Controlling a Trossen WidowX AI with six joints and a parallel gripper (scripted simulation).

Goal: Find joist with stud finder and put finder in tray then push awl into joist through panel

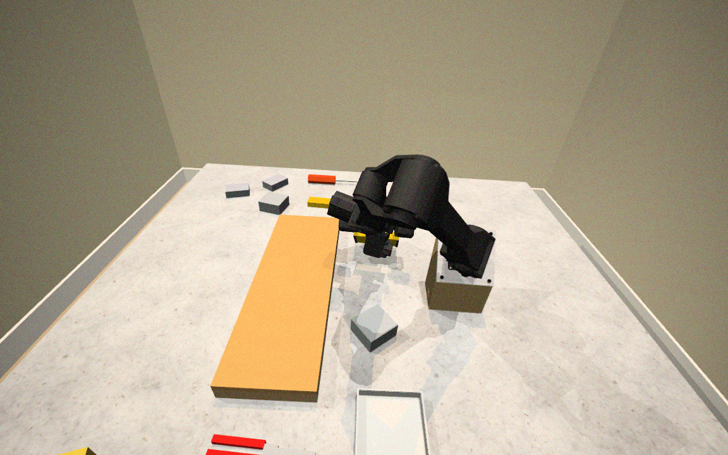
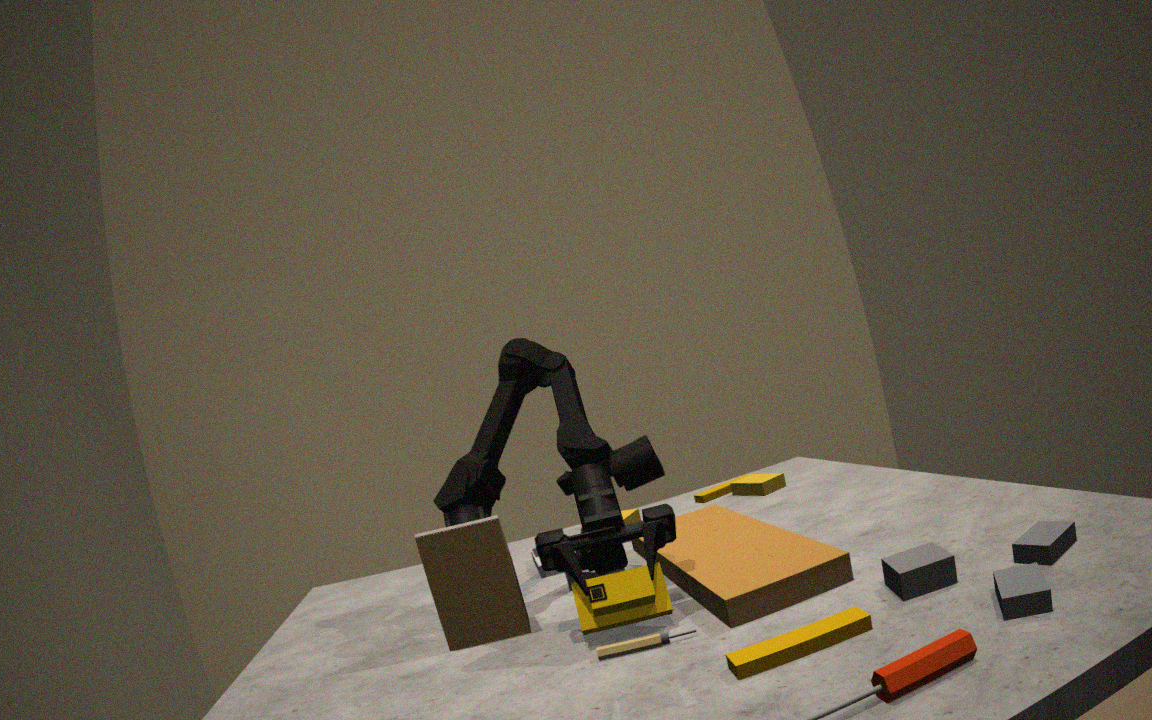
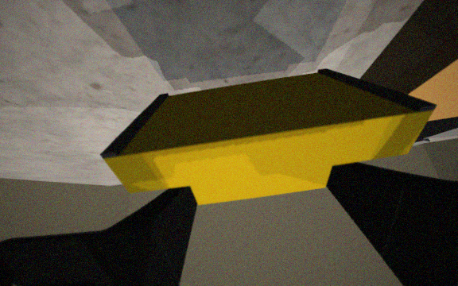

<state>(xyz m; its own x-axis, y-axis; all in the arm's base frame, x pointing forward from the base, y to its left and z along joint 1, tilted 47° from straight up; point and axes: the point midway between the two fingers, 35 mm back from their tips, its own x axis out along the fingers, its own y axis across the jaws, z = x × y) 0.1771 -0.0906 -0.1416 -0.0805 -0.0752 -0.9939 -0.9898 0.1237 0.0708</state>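
The wooden-handled awl lies 2 cm ahead of my gripper tip, 5 cm to the right of it and 7 cm below it. Also, from my gripper tip: square light 3 cm behind, 1 cm to the right; white tray 1 cm behind, 51 cm to the left, 6 cm below; stud finder 1 cm behind, 1 cm below.
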